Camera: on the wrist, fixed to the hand. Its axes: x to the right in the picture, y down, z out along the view.
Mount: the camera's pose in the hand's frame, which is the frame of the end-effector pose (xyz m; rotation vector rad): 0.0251 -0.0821 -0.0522 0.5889 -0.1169 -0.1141
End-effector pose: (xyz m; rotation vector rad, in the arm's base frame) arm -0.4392 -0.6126 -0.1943 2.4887 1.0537 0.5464
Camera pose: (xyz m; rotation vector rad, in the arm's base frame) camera -0.4970 -0.5310 -0.1846 -2.7247 -1.3859 -0.0461
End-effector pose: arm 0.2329 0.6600 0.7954 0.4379 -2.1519 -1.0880
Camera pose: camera 0.2511 0.5670 0.7619 0.7838 -2.5647 -0.5234
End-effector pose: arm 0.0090 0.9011 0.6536 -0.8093 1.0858 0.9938
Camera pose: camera 0.0723 0.8310 0.6195 -0.3232 1.1357 0.5672
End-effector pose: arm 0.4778 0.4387 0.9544 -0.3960 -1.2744 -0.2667
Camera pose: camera 0.4967 0.3428 0.9775 0.1675 -1.4243 0.0438
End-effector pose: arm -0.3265 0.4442 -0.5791 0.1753 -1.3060 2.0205
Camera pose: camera -0.2802 0.5195 -0.5314 0.6302 -0.7102 2.2669
